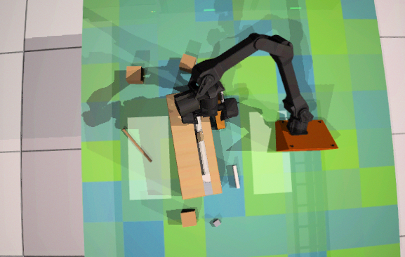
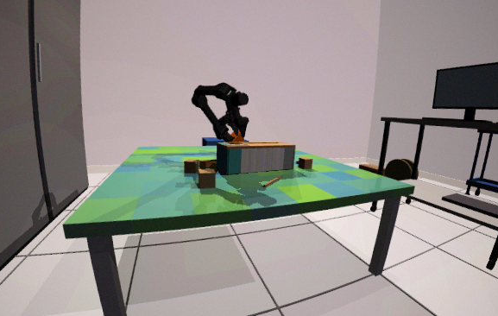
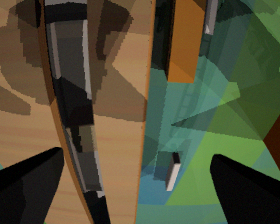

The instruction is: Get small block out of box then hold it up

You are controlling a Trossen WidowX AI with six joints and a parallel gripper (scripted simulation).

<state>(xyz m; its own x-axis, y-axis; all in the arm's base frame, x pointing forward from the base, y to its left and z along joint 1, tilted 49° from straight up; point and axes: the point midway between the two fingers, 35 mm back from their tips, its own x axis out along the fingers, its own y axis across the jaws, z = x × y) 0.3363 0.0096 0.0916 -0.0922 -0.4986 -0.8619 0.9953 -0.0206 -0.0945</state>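
The tan block is 7 cm below my gripper tip, 5 cm to the left of it and 4 cm ahead of it. Also, from my gripper tip: thin stick: 29 cm ahead, 16 cm below, 5 cm to the left; box: 10 cm below, 6 cm to the left, 2 cm ahead; orange bar: 14 cm below, 9 cm to the right, 4 cm behind.
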